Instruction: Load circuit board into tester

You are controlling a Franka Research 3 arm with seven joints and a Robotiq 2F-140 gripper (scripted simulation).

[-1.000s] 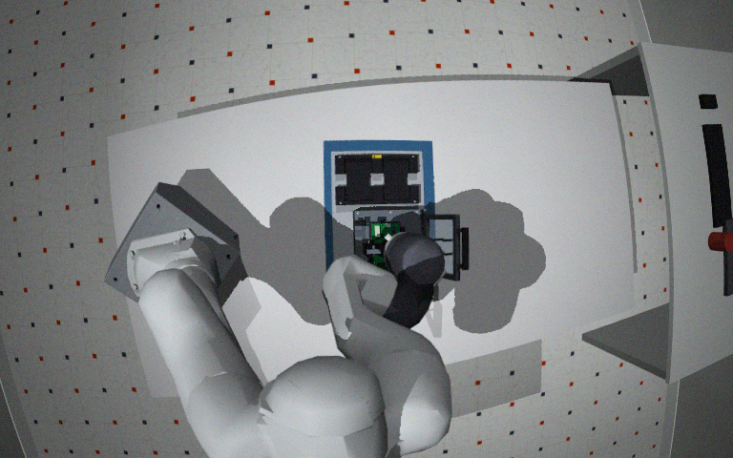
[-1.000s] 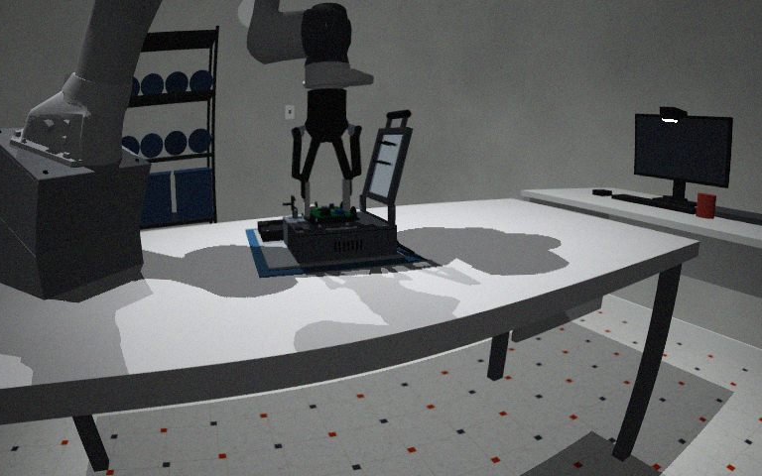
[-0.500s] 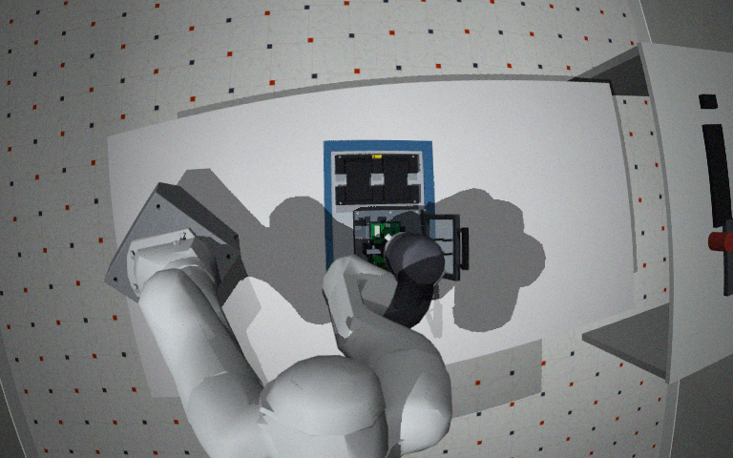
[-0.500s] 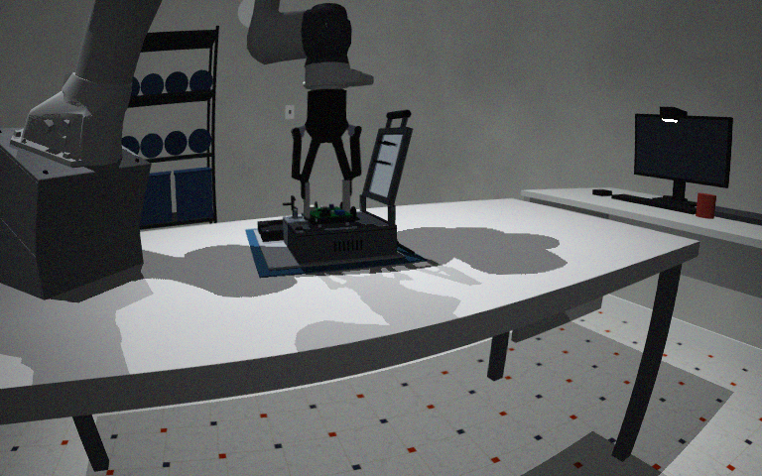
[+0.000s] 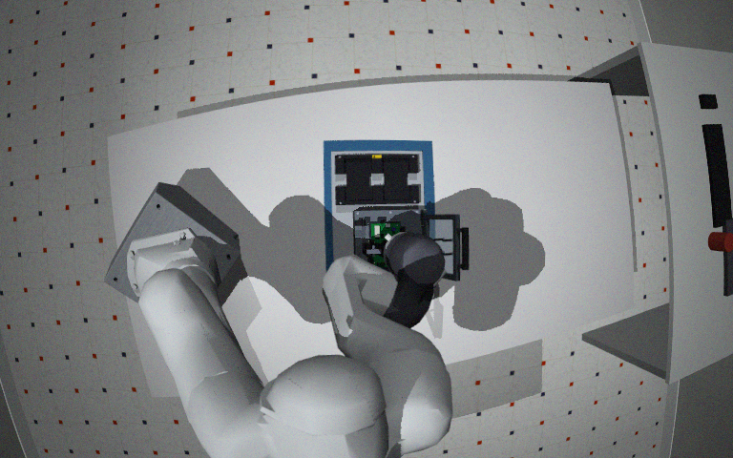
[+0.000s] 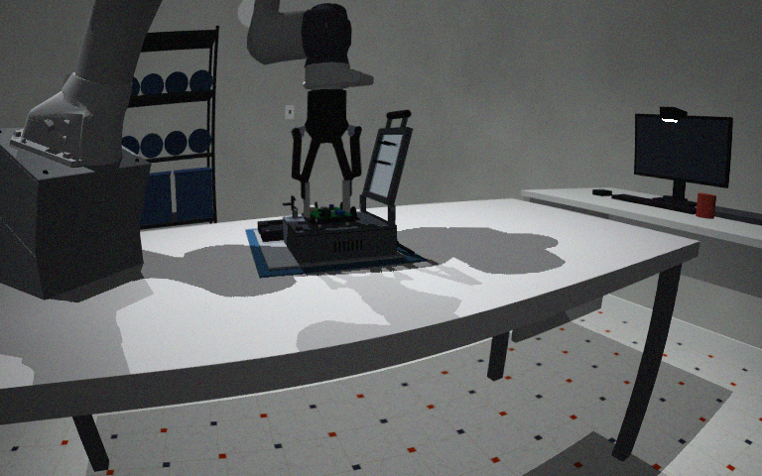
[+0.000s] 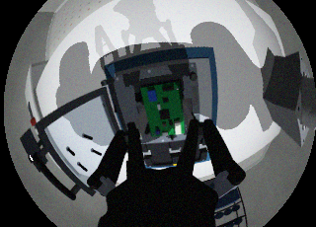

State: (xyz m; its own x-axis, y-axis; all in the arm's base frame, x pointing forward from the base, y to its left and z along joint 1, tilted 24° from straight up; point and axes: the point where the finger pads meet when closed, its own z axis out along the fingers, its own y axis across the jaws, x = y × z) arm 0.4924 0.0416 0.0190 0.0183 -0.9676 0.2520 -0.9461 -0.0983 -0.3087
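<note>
My hand is 20 mm above the green circuit board. Round my hand: see-through lid: 120 mm ahead, 80 mm above.
</note>
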